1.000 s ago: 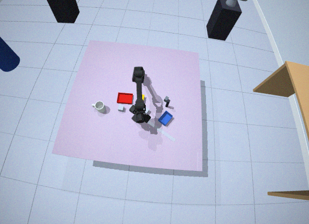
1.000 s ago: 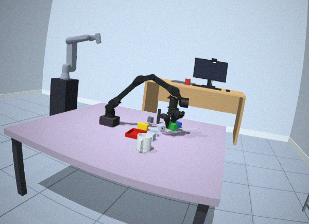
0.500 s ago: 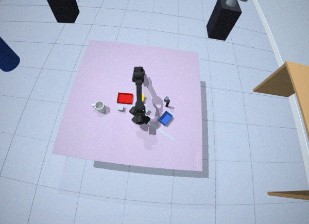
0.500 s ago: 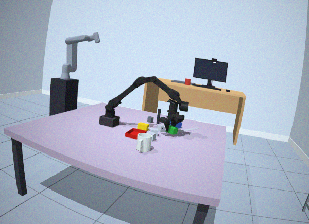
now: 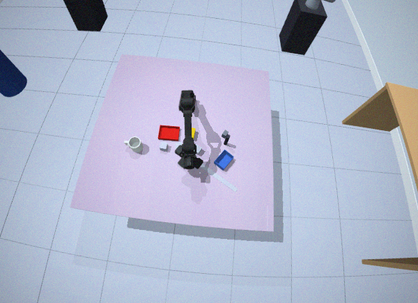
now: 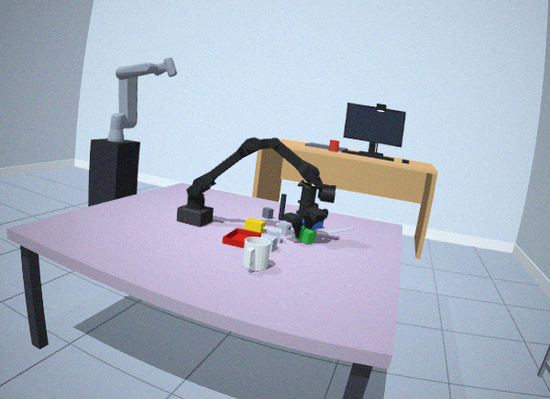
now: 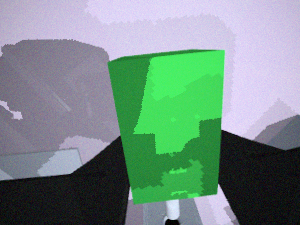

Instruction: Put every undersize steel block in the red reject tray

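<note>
My gripper tip is now 17 cm past the yellow gauge, 1 cm to the left of it and 1 cm below it. The rest, counted from my gripper tip: steel block 8 cm behind, 18 cm to the right, 1 cm above; then green GO gauge 1 cm behind, 1 cm to the left, 2 cm above; then grey ruler 9 cm ahead, 20 cm to the left, 1 cm below.
</note>
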